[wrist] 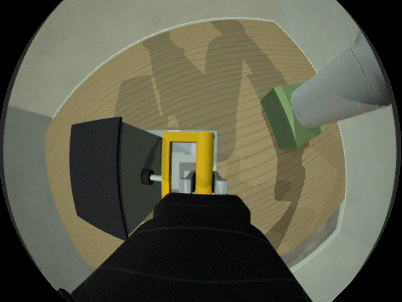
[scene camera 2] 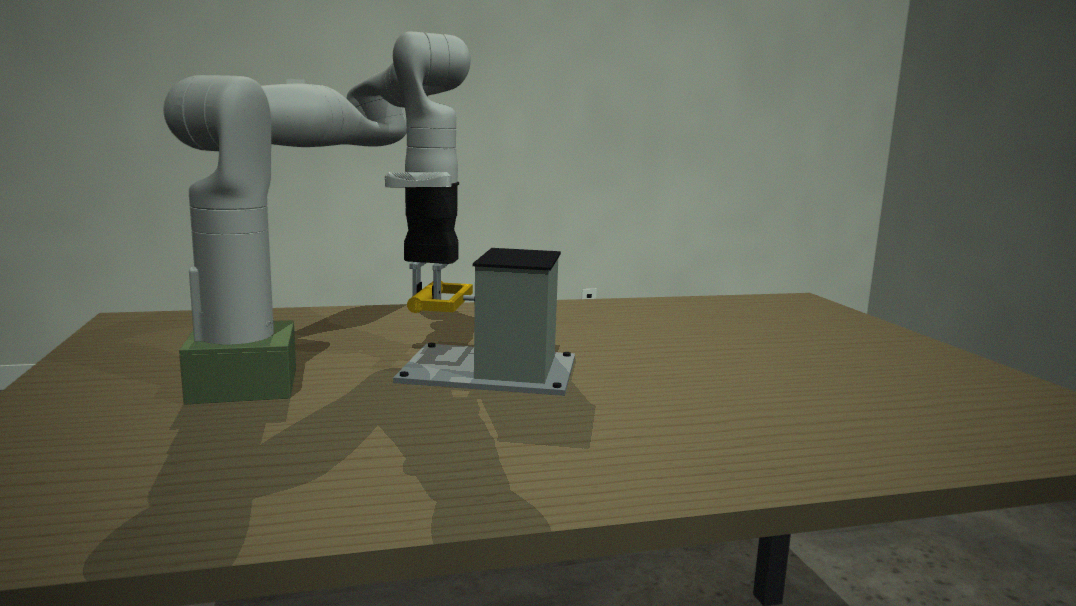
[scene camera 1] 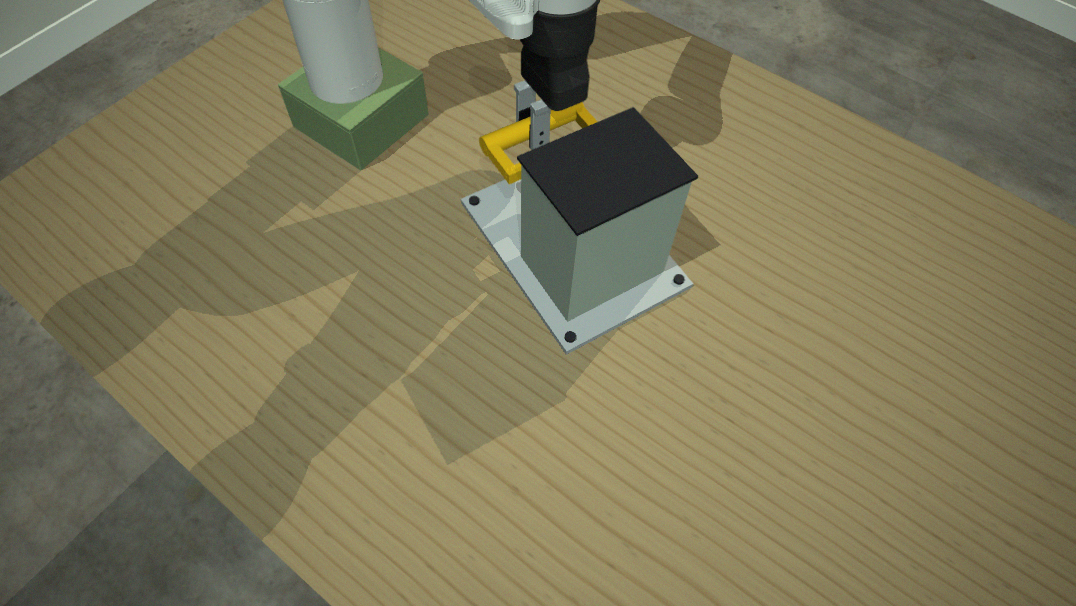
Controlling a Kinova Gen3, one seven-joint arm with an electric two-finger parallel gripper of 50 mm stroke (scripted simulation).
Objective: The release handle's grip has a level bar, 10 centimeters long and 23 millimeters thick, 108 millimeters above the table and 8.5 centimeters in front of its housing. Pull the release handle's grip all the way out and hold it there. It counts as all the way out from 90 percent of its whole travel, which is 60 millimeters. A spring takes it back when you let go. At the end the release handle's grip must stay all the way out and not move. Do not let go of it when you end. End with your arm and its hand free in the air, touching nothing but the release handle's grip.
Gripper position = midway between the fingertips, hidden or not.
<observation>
In view: my gripper [scene camera 1: 532, 137] and a grey base plate [wrist: 183, 154].
My gripper shows as well in the wrist view [wrist: 204, 178] and in scene camera 2 [scene camera 2: 426, 306].
</observation>
